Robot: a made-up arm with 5 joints.
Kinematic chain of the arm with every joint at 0, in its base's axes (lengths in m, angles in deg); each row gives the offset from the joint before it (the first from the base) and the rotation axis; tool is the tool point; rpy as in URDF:
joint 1: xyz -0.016 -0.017 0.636 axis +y
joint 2: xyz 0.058 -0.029 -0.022 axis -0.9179 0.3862 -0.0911
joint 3: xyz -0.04 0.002 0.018 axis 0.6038 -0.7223 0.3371
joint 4: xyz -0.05 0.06 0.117 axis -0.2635 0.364 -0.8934
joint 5: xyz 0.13 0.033 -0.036 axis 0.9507 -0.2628 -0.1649
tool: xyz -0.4 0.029 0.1 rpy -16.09 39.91 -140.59
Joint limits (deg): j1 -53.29..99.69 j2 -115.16..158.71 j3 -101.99..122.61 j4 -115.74..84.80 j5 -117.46..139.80
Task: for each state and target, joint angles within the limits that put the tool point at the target. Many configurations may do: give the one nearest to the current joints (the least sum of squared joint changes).
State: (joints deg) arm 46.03 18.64 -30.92 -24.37 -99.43
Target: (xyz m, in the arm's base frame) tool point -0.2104 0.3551 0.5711
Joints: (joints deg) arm 62.27 59.13 -44.20 -2.43 -110.40
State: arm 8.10 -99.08 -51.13 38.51 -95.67
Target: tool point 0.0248 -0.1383 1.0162
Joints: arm 51.75 -90.34 -31.16 15.10 -97.70
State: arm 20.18 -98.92 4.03 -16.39 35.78
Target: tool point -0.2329 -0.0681 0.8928
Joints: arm 43.33 -63.31 -21.68 -12.70 54.70
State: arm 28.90 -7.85 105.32 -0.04 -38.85
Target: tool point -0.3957 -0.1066 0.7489
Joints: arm 43.01 -1.44 92.84 10.85 -41.71
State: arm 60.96 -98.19 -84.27 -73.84 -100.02
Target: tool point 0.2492 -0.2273 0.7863
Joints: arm 99.38 -105.68 -93.19 -40.45 -98.54
